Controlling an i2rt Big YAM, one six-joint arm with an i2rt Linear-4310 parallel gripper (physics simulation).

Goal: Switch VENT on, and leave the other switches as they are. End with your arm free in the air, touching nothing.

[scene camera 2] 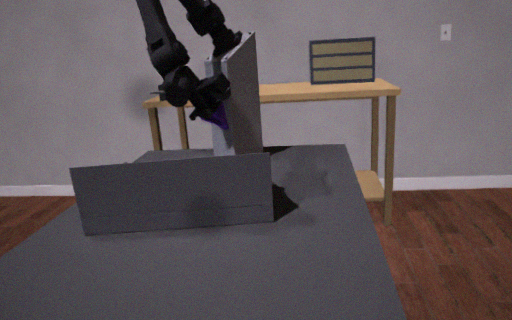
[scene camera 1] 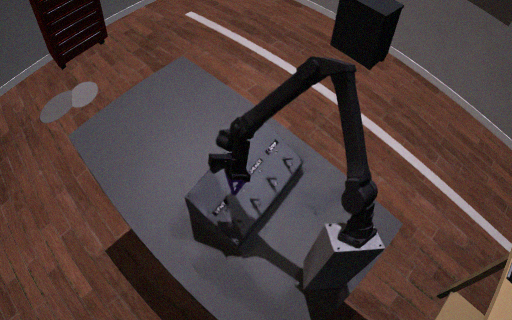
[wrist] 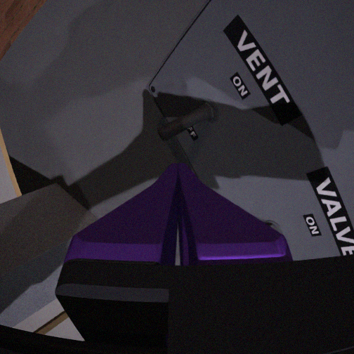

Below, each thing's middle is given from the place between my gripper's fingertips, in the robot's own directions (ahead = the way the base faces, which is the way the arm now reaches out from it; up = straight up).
Labels:
I see my gripper 140 mm to the left of the grey switch box (scene camera 2: 234, 189), 140 mm above it and 60 mm short of it.

